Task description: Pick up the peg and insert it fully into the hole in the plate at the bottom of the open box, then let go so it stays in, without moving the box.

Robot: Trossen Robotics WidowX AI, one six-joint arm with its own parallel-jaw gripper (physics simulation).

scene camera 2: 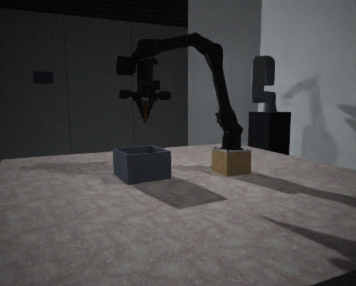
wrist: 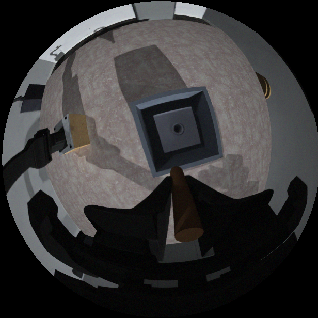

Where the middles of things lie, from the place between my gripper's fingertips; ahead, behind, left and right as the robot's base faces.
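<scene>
Counted from my hand, the blue-grey box [scene camera 2: 133, 165] is 4 cm to the left, 3 cm ahead and 16 cm below. The grey plate [wrist: 187, 135] is 4 cm to the left of my hand, 3 cm ahead of it and 17 cm below it. The brown peg [wrist: 187, 226] is 2 cm above my hand; going by their middles, of the things named here the brown peg is the nearest to my hand.
</scene>
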